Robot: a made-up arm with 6 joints. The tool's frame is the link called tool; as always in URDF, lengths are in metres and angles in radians. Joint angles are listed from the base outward.
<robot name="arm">
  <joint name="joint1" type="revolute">
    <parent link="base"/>
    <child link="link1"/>
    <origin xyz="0 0 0.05" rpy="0 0 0"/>
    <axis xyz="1 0 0"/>
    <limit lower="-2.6" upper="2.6"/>
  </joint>
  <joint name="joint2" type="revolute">
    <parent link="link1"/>
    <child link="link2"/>
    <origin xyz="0.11 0.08 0.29" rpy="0 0 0"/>
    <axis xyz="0 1 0"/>
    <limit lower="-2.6" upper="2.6"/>
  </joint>
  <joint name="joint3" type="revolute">
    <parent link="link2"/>
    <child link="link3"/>
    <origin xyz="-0.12 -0.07 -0.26" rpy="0 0 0"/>
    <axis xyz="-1 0 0"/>
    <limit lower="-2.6" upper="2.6"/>
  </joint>
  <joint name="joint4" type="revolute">
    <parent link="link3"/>
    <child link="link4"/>
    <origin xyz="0.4 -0.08 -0.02" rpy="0 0 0"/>
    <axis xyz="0 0 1"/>
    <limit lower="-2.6" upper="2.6"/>
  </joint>
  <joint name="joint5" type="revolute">
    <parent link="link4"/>
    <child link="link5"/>
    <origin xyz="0.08 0.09 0.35" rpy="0 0 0"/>
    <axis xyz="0 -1 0"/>
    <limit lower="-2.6" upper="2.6"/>
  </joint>
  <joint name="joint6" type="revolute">
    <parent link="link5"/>
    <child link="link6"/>
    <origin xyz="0 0.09 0.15" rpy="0 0 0"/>
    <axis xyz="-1 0 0"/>
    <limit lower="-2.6" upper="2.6"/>
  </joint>
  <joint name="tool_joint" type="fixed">
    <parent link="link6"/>
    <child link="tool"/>
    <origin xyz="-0.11 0.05 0.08" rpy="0 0 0"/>
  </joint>
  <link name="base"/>
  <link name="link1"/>
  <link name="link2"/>
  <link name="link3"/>
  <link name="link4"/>
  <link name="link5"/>
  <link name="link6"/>
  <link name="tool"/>
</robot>
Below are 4 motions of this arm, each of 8 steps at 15 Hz.
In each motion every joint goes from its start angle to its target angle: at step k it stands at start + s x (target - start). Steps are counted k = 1, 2, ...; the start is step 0. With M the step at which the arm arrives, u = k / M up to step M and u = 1 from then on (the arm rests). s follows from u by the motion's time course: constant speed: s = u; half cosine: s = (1 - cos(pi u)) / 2; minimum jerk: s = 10 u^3 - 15 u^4 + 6 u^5.
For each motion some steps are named. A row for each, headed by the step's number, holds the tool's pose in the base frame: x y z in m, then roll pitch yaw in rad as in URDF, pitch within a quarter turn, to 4 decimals.
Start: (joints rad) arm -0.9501 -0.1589 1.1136 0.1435 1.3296 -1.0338
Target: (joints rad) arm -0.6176 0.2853 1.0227 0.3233 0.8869 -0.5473
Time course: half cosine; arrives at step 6
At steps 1, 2, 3, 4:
1: 0.2142 0.2826 -0.0886 -0.6382 0.4671 1.3317
2: 0.1906 0.3067 -0.0808 -0.6543 0.4158 1.2132
3: 0.1650 0.3431 -0.0626 -0.6580 0.3762 1.0599
4: 0.1474 0.3802 -0.0362 -0.6474 0.3745 0.9194

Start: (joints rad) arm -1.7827 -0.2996 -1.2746 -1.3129 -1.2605 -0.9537
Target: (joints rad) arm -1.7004 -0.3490 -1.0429 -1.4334 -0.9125 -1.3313
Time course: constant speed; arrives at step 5
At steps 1, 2, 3, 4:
1: 0.6720 0.1960 0.6013 0.8044 0.6736 -1.2040
2: 0.6470 0.2278 0.6071 0.9072 0.5733 -1.1845
3: 0.6215 0.2598 0.6093 1.0066 0.4725 -1.1693
4: 0.5959 0.2914 0.6078 1.1039 0.3714 -1.1579

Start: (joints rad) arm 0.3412 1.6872 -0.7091 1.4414 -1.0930 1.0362
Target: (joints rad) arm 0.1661 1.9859 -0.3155 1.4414 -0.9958 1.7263
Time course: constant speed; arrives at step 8
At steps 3, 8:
3: 0.2967 -0.2275 0.2111 0.4525 -0.2869 2.0940
8: 0.2769 -0.1191 0.2019 0.1696 -0.3207 2.2623

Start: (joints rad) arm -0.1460 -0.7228 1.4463 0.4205 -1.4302 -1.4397
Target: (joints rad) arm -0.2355 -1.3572 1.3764 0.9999 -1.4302 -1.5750
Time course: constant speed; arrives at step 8
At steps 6, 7, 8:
6: 0.5838 0.5993 0.4421 0.2614 -0.1881 -1.2682
7: 0.5596 0.6092 0.4525 0.2769 -0.2094 -1.2540
8: 0.5342 0.6186 0.4606 0.2917 -0.2321 -1.2401

